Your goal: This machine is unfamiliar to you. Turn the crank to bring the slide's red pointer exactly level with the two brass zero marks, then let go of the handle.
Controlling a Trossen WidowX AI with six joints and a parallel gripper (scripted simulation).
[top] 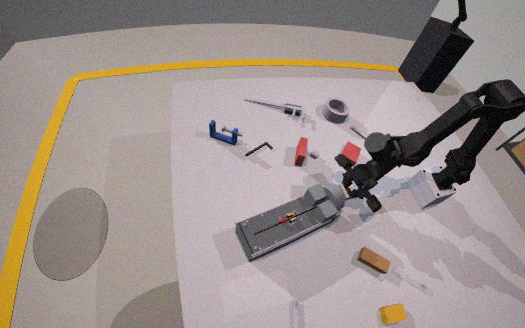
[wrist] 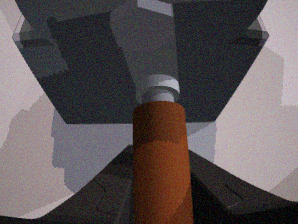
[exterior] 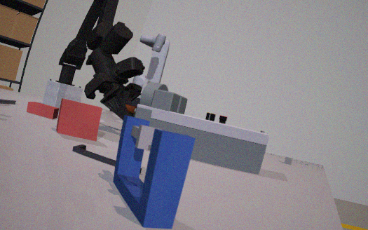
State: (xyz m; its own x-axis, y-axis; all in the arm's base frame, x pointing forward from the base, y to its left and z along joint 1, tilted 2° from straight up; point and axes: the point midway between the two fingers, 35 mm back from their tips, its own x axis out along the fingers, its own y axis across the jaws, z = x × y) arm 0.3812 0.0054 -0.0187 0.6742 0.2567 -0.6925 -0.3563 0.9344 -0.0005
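My gripper tip is 20 mm past the crank handle, 10 mm to the left of it and 30 mm below it. Also, from my gripper tip: tan block (80 mm behind, 180 mm to the left, 20 mm below); red pointer (180 mm ahead, 70 mm to the left, 50 mm above); black hex key (180 mm ahead, 210 mm to the right, 30 mm below).
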